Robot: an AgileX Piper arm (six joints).
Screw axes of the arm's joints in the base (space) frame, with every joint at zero. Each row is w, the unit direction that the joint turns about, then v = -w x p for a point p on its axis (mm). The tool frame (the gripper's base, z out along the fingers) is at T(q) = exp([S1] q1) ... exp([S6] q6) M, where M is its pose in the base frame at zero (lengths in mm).
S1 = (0, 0, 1, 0, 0, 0)
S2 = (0, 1, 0, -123, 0, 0)
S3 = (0, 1, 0, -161.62, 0, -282.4)
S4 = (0.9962, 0, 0.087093, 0, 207.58, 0)
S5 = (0, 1, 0, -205.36, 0, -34.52)
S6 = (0.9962, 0, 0.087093, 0, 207.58, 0)
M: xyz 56.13 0 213.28 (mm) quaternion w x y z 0.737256 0 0.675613 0
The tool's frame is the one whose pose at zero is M.
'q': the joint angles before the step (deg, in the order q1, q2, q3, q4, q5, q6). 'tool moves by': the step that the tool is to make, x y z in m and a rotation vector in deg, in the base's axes. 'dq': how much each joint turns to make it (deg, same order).
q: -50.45 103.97 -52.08 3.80 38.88 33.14
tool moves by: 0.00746 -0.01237 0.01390 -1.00 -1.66 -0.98
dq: -0.56 0.00 -4.03 0.76 2.21 -0.01
